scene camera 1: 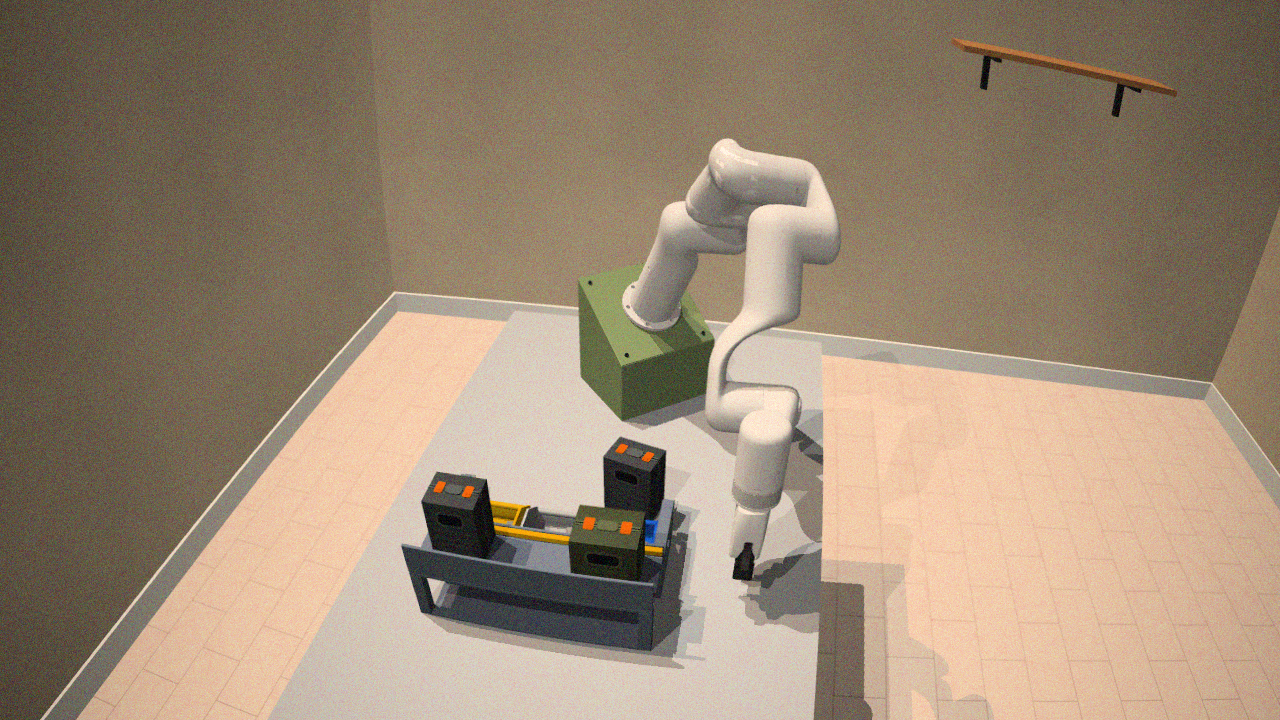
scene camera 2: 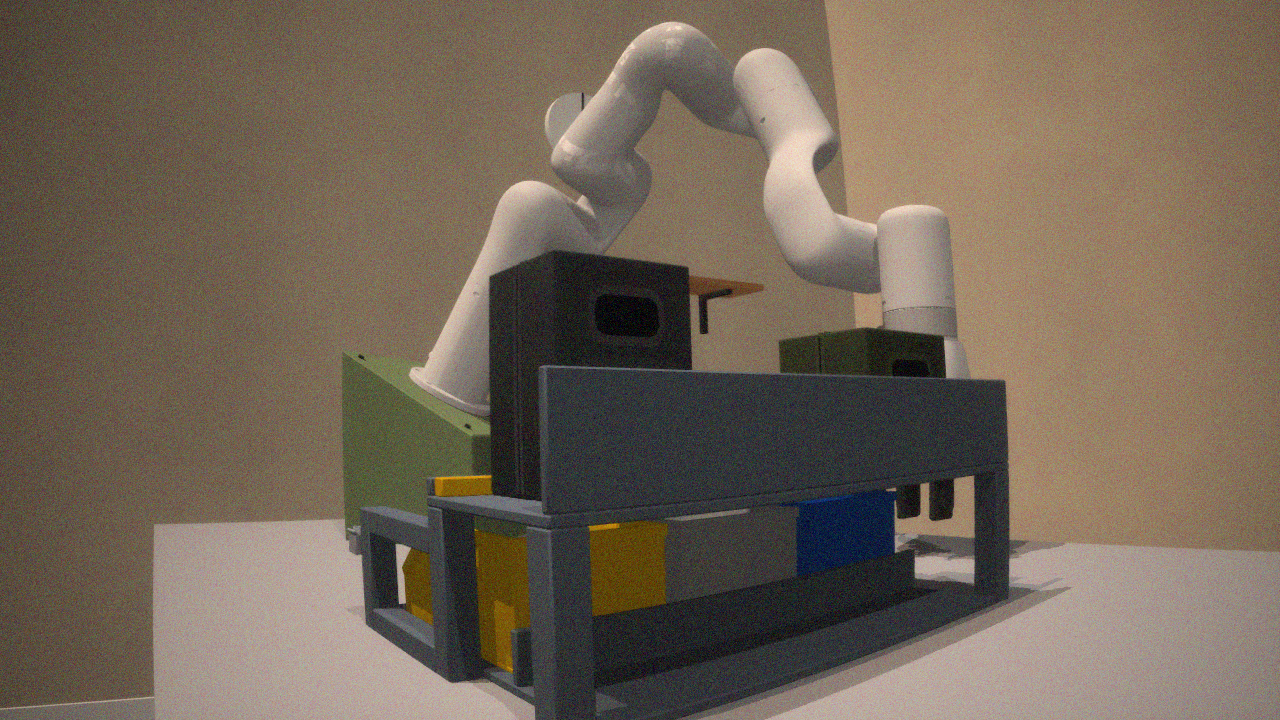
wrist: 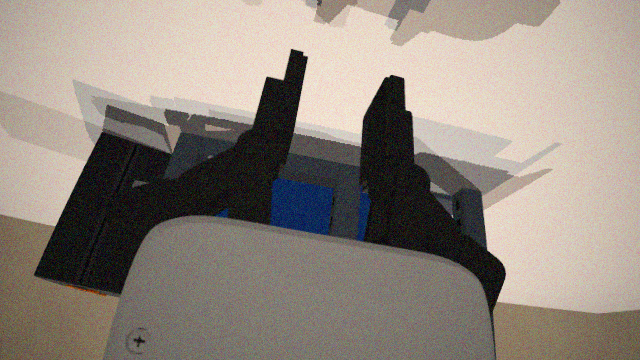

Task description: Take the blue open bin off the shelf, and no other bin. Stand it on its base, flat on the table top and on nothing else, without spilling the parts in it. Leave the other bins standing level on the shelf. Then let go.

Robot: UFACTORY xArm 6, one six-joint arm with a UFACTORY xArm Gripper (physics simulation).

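Where they show: gripper, fingertip midpoint: (scene camera 1: pixel 743 570) (scene camera 2: pixel 924 518) (wrist: pixel 338 86); arm's base, link origin: (scene camera 1: pixel 651 306) (scene camera 2: pixel 449 394).
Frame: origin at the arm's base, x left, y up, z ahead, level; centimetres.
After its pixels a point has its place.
Note:
The blue open bin (scene camera 1: pixel 650 531) {y -17.5, x 9.1, z 48.6 cm} (scene camera 2: pixel 844 532) {y -13.6, x 5.0, z 65.2 cm} (wrist: pixel 301 205) {y -15.5, x 11.1, z 58.2 cm} stands in the lower tier of the grey shelf (scene camera 1: pixel 528 573) {y -4.0, x -4.0, z 74.8 cm} (scene camera 2: pixel 769 438) {y -6.3, x -11.7, z 75.1 cm} (wrist: pixel 470 215) {y -16.5, x 13.8, z 72.6 cm}, at the right end of the row. Its inside and parts are mostly hidden. The yellow bin (scene camera 1: pixel 508 512) {y -17.0, x -16.4, z 50.0 cm} (scene camera 2: pixel 626 564) {y -13.2, x -14.5, z 66.3 cm} and the grey bin (scene camera 1: pixel 556 523) {y -18.0, x -7.5, z 49.7 cm} (scene camera 2: pixel 729 555) {y -13.6, x -6.7, z 66.1 cm} stand beside it. My gripper (scene camera 1: pixel 742 574) {y -15.3, x 25.9, z 57.4 cm} (scene camera 2: pixel 924 516) {y -15.3, x 25.9, z 57.4 cm} (wrist: pixel 338 86) {y -15.3, x 25.9, z 57.4 cm} points down, part open and empty, to the right of the shelf's end in scene camera 1. The fingers are apart from the blue bin, which shows behind them in the wrist view.
A dark case (scene camera 1: pixel 456 523) {y -0.4, x -16.1, z 71.0 cm} (scene camera 2: pixel 617 353) {y -1.9, x -17.8, z 71.1 cm} and an olive case (scene camera 1: pixel 608 541) {y 0.5, x 6.6, z 69.9 cm} (scene camera 2: pixel 859 351) {y -1.1, x 1.0, z 70.5 cm} stand on the shelf's upper board. Another dark case (scene camera 1: pixel 633 479) {y -9.1, x 5.3, z 44.9 cm} (wrist: pixel 90 210) {y -12.1, x 9.5, z 41.3 cm} stands at the shelf's far side, near the blue bin. The table (scene camera 1: pixel 742 644) {y -19.2, x 27.7, z 70.3 cm} extends right of the shelf to its edge.

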